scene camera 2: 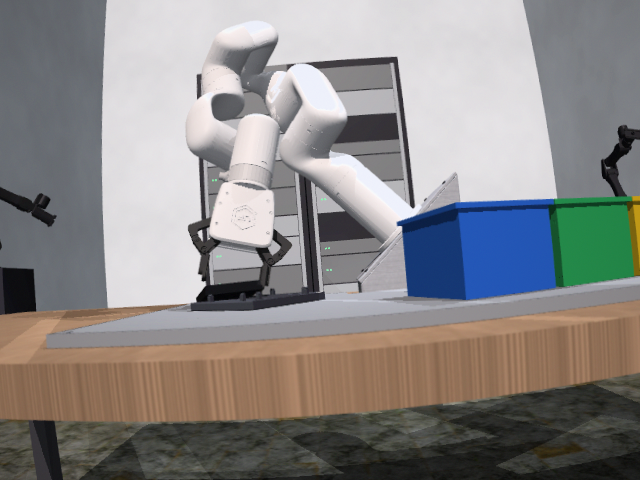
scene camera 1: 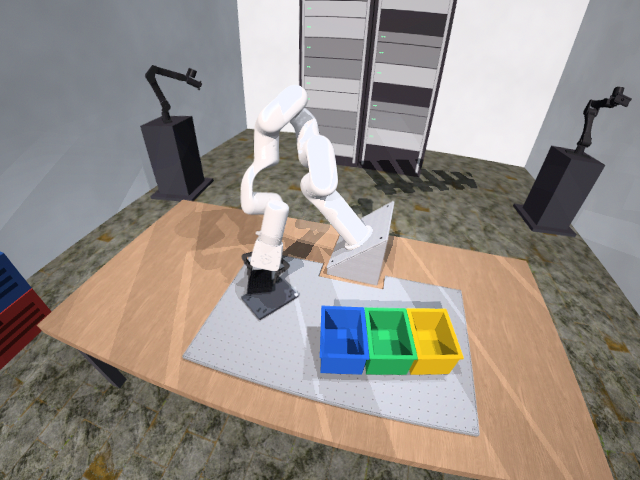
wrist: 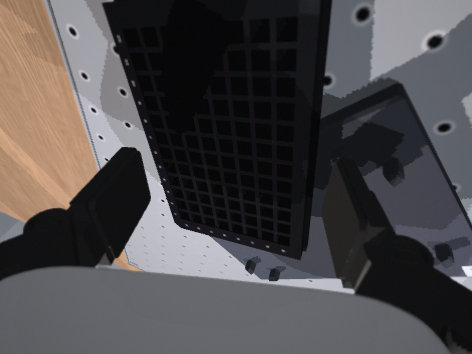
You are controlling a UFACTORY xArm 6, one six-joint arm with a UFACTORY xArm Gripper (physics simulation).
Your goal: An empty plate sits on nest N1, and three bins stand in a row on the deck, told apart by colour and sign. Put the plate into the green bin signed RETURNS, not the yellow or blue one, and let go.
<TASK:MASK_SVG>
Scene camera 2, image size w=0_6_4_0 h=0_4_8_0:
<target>my gripper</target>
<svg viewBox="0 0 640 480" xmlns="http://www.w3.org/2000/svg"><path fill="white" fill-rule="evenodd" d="M232 180L221 185L212 217L188 225L192 242L201 255L198 274L202 275L202 282L206 281L210 260L209 253L216 247L258 254L263 262L259 277L263 286L261 291L263 291L264 287L269 285L271 266L285 256L292 247L292 243L274 229L274 192L256 181L245 179ZM272 240L281 247L274 255L271 255L268 249L272 244ZM209 228L209 240L203 243L198 235L198 231Z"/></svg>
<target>black plate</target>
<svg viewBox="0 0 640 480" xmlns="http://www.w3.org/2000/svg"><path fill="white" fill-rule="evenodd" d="M263 286L260 280L208 285L196 297L196 302L208 301L208 295L214 295L214 300L240 298L241 293L245 293L246 297L249 297L261 291Z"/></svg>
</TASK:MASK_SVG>
